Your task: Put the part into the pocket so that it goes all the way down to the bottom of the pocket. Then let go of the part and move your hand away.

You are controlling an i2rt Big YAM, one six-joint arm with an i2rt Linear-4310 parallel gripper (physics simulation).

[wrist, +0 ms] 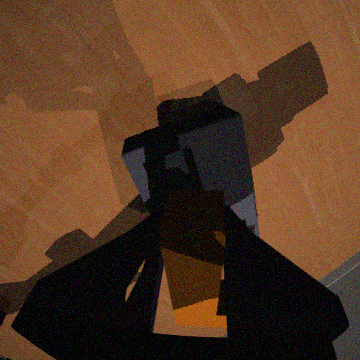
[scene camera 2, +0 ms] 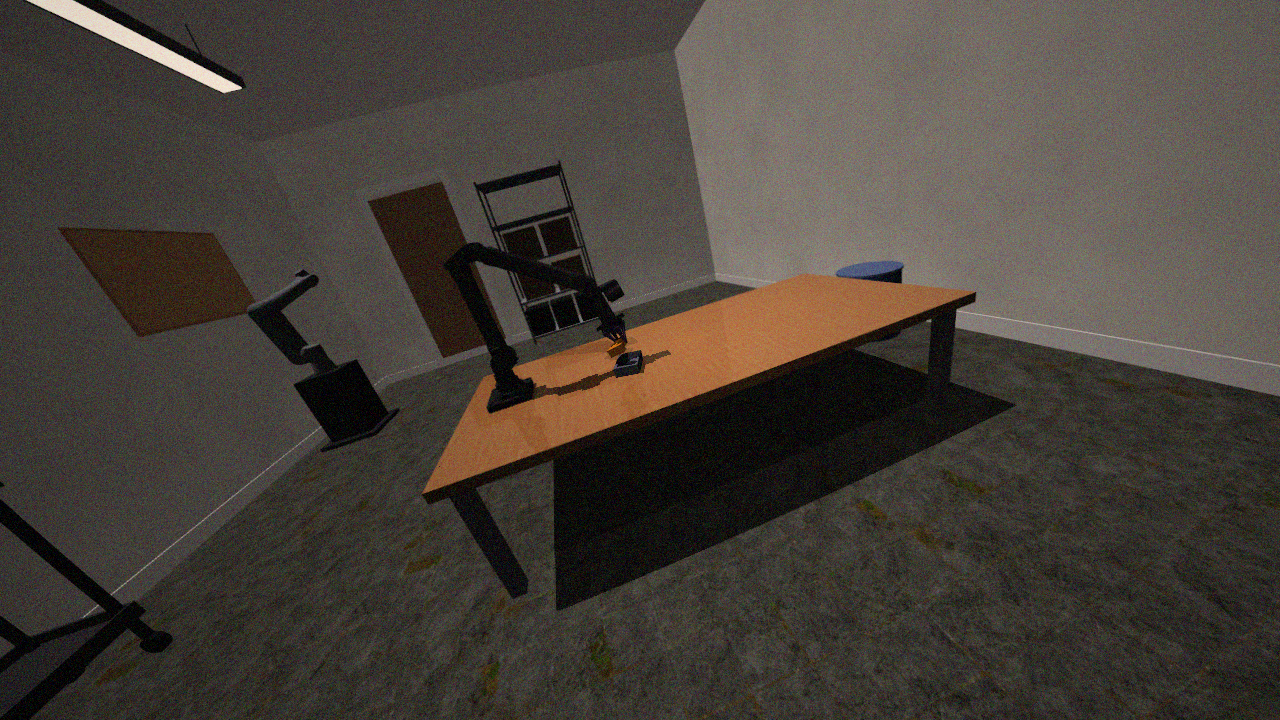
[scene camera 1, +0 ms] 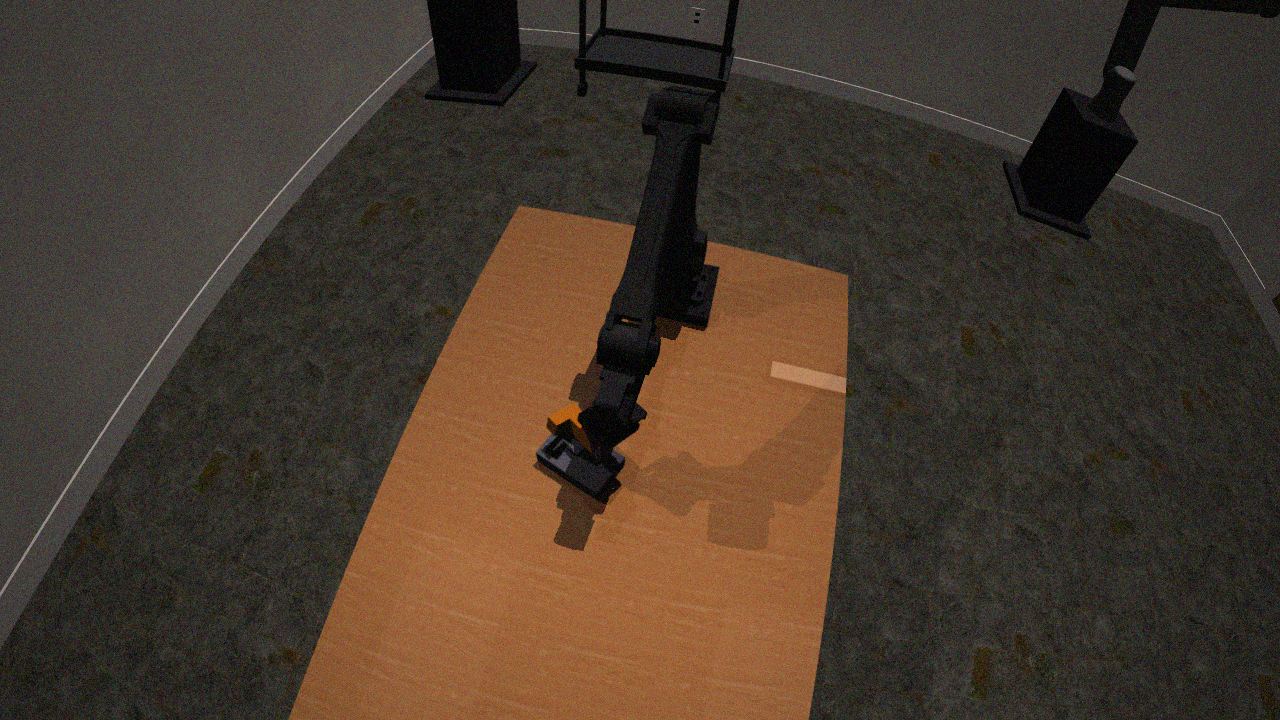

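Pixels of known places: gripper, fingertip midpoint: (wrist: 194, 214) (scene camera 1: 602, 450); arm's base, link origin: (scene camera 2: 511, 390) (scene camera 1: 678, 286).
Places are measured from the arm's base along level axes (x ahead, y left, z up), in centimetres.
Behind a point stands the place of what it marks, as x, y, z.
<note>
The orange part (scene camera 1: 565, 415) @(42.5, -12.2, 8.2) (scene camera 2: 615, 346) @(42.5, -13.4, 8.4) (wrist: 197, 280) @(44.3, -6.8, 8.0) is a block held tilted between the fingers of my gripper (scene camera 1: 597, 440) @(46.2, -4.4, 5.9) (scene camera 2: 614, 336) @(46.2, -4.4, 5.9) (wrist: 194, 214) @(46.2, -4.4, 5.9), which is shut on it. The dark grey block with the pocket (scene camera 1: 571, 480) @(50.5, -9.1, -1.1) (scene camera 2: 629, 365) @(45.1, -15.7, 0.8) (wrist: 245, 206) @(48.7, -11.2, 0.8) lies on the table. In the wrist view the part's shaded end overlaps the near side of the pocket block. In scene camera 2 the part shows above and to the left of it. The gripper and shadows hide much of the pocket, and I cannot tell whether the part touches the rim.
The wooden table (scene camera 1: 716, 608) @(67.2, 22.0, -2.9) (scene camera 2: 760, 335) @(94.5, -19.4, -2.8) carries the arm's base (scene camera 1: 702, 300) @(3.8, 5.9, 1.6) (scene camera 2: 510, 394) @(0.9, -6.0, 0.9) and the pocket block. The arm's shadow falls across the block and table. A light strip (scene camera 1: 808, 376) shows on the table's right side. Another arm on a pedestal (scene camera 1: 1074, 161) (scene camera 2: 344, 402) stands away from the table.
</note>
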